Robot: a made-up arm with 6 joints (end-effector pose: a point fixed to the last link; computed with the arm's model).
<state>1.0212 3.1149 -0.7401 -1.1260 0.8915 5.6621</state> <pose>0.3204 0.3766 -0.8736 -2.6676 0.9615 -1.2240</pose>
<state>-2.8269 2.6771 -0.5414 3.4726 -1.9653 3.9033</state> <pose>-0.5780 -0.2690 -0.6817 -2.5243 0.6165 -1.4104</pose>
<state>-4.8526 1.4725 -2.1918 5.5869 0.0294 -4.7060</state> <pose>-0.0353 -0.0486 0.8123 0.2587 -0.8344 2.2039</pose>
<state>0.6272 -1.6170 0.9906 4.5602 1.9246 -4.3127</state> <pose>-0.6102 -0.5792 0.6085 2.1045 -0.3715 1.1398</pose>
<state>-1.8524 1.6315 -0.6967 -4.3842 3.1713 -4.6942</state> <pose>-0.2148 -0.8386 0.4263 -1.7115 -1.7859 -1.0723</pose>
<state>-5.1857 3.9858 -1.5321 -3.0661 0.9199 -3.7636</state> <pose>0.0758 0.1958 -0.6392 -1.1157 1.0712 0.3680</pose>
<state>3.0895 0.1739 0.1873 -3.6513 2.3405 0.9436</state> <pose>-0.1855 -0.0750 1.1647 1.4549 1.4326 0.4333</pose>
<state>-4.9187 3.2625 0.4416 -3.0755 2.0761 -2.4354</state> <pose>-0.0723 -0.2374 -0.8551 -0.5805 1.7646 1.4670</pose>
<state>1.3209 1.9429 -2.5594 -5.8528 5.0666 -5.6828</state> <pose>0.0106 -0.0751 0.4863 0.9424 -1.9942 1.7133</pose>
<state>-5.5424 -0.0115 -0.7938 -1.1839 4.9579 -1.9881</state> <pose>-0.5082 -0.2365 1.0669 2.1250 -0.9020 -2.0974</pose>
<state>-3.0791 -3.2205 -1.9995 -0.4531 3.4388 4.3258</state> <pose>-0.4476 -0.0787 -0.0279 1.4335 1.3130 1.0538</pose>
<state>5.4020 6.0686 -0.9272 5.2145 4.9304 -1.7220</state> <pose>-0.3491 0.6778 0.8411 -0.7135 1.9260 1.0007</pose>
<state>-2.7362 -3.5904 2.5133 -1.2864 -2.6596 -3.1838</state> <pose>0.2706 0.0083 -0.0364 -0.7054 -2.4089 1.3097</pose>
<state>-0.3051 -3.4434 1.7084 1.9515 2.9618 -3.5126</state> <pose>-0.3113 0.1572 -0.3752 0.6751 1.3374 0.5340</pose>
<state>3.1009 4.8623 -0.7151 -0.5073 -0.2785 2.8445</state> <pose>1.1102 -0.0967 -0.2189 -0.8303 2.2976 -0.5430</pose>
